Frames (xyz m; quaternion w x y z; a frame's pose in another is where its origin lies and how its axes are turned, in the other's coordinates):
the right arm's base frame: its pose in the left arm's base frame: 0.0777 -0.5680 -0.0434 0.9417 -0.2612 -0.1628 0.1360
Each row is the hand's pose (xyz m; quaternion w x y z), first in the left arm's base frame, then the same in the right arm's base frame.
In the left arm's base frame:
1: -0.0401 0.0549 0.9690 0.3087 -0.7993 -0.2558 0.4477
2: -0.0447 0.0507 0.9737 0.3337 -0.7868 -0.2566 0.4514
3: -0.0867 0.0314 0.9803 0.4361 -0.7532 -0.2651 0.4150
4: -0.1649 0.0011 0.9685 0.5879 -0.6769 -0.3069 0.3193
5: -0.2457 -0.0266 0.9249 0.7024 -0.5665 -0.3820 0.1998
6: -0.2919 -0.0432 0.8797 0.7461 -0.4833 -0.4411 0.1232
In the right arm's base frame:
1: 0.3438 -0.0078 1.1439 0.6020 -0.6339 -0.1989 0.4429
2: 0.3393 -0.0130 1.1476 0.6229 -0.6152 -0.1982 0.4408
3: 0.2960 -0.0254 1.1602 0.7070 -0.5639 -0.1846 0.3849
4: 0.2118 -0.0307 1.1666 0.8238 -0.4736 -0.1846 0.2508
5: 0.1185 -0.0164 1.1493 0.8987 -0.3694 -0.2205 0.0851
6: 0.0602 0.0020 1.1227 0.9174 -0.3002 -0.2604 -0.0220

